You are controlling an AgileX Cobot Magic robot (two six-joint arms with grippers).
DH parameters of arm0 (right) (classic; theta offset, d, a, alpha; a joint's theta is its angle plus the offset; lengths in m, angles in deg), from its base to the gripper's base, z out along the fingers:
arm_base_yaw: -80.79 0.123 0 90
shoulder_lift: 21.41 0 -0.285 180
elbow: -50.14 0 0.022 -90
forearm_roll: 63.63 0.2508 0 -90
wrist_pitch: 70.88 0 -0.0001 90
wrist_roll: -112.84 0.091 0 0
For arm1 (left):
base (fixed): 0 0 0 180
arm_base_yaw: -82.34 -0.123 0 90
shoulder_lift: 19.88 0 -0.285 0
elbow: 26.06 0 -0.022 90
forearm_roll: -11.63 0.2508 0 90
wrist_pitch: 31.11 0 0.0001 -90
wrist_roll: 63.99 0.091 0 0
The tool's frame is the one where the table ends.
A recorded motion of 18 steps. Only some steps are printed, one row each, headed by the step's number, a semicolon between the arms.
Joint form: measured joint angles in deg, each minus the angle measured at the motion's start. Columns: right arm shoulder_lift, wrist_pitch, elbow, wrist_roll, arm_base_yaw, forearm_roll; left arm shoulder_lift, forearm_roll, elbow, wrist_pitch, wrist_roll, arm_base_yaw.
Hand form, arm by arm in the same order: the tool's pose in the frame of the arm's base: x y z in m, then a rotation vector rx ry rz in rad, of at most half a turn. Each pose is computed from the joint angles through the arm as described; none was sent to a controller.
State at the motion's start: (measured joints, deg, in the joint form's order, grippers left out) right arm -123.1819 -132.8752 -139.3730 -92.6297 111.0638 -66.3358; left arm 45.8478 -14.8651 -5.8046 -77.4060 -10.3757 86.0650
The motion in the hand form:
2: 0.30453 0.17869 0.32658 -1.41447 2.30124 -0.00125; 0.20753 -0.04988 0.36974 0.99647 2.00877 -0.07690
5: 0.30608 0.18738 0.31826 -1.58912 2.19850 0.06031; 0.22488 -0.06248 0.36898 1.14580 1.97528 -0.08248
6: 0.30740 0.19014 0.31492 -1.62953 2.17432 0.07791; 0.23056 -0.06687 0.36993 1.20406 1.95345 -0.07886
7: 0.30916 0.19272 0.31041 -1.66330 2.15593 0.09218; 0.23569 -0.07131 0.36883 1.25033 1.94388 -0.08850
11: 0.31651 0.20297 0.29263 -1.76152 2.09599 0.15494; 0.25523 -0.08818 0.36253 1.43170 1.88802 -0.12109
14: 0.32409 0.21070 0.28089 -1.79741 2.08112 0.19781; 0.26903 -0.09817 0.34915 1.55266 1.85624 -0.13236
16: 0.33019 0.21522 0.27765 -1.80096 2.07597 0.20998; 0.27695 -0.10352 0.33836 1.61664 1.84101 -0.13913
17: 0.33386 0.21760 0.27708 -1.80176 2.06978 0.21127; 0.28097 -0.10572 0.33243 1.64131 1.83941 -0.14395
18: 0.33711 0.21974 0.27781 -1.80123 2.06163 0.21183; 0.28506 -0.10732 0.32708 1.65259 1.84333 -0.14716
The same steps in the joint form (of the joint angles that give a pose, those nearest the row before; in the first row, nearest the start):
2: -0.95 0.43 0.00 -7.57 0.00 3.28; 3.26 -0.10 -2.75 -1.62 3.48 1.64
5: -2.43 0.75 -0.06 -17.57 0.00 8.12; 7.99 -0.17 -6.24 -3.16 8.28 4.15
6: -3.09 0.81 -0.19 -19.94 0.00 9.35; 9.57 -0.17 -7.73 -3.87 10.39 4.94
7: -3.85 1.03 -0.18 -21.90 0.00 10.34; 11.09 -0.37 -8.83 -4.68 11.82 5.65
11: -6.94 2.07 -0.32 -28.26 0.00 14.22; 16.90 -1.36 -12.87 -7.55 18.24 8.02
14: -9.71 2.21 -1.53 -30.73 0.00 16.36; 20.93 -1.43 -14.11 -8.34 22.81 9.35
16: -11.39 2.14 -3.16 -31.19 0.00 16.98; 23.27 -1.47 -14.30 -8.27 25.40 10.01
17: -12.26 2.09 -4.27 -31.41 0.00 17.13; 24.45 -1.47 -14.31 -8.14 26.36 10.25
18: -12.98 1.98 -5.43 -31.60 0.00 17.26; 25.53 -1.46 -14.32 -7.73 26.83 10.39

